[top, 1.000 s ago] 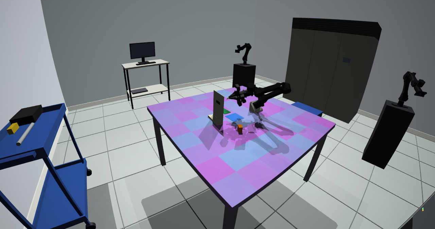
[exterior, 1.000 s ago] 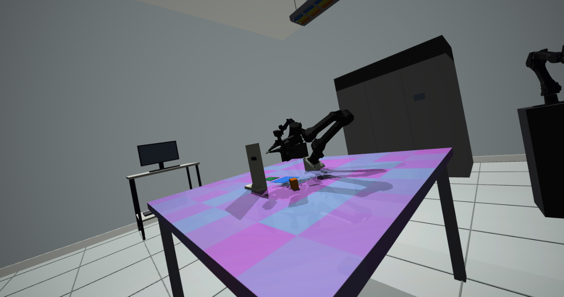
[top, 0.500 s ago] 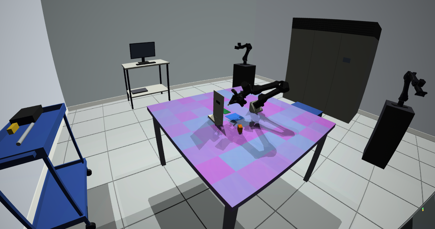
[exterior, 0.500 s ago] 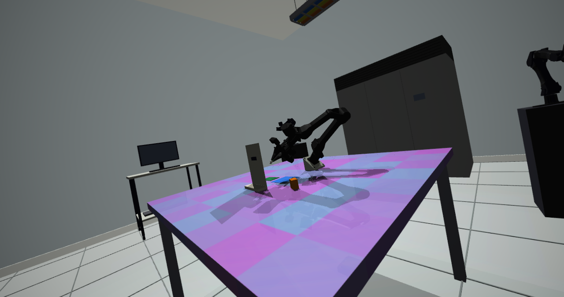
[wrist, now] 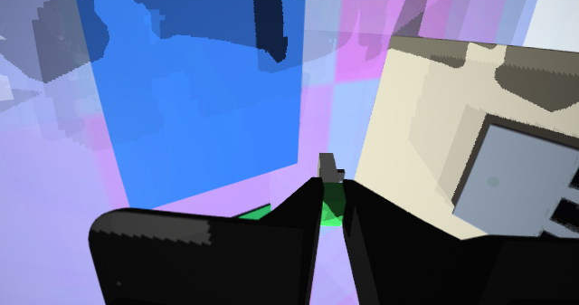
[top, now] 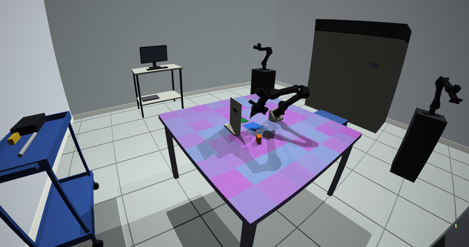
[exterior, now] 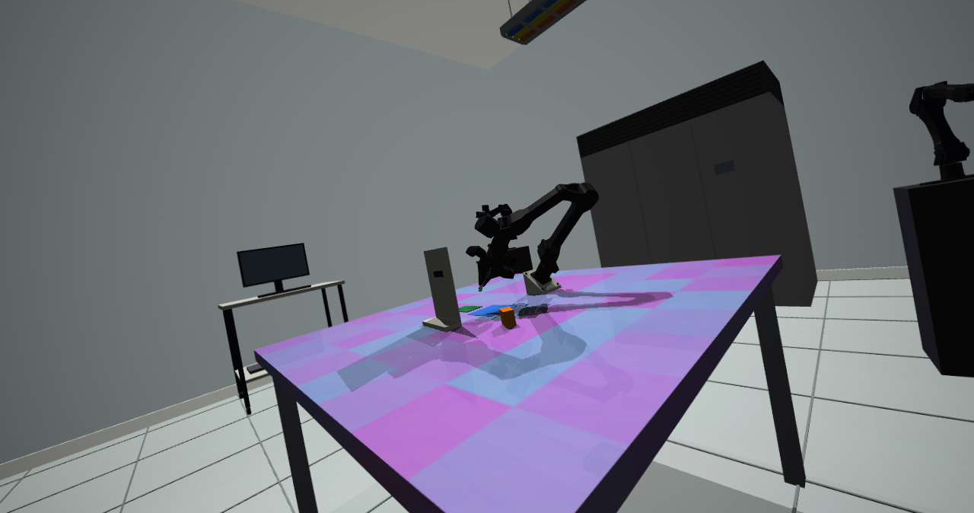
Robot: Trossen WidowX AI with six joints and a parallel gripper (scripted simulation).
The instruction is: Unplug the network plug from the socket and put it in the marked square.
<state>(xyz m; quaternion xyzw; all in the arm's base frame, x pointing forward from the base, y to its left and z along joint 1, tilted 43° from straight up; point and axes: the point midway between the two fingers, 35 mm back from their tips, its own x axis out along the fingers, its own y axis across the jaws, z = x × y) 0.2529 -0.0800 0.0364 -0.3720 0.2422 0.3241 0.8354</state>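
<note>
Right now my gripper tip is 80 mm above the blue square, 20 mm to the right of it and 10 mm past it. Also, from my gripper tip: green plug (right at my gripper tip); upright panel (140 mm ahead, 40 mm to the right, 20 mm above); thin white tab (10 mm ahead).
</note>
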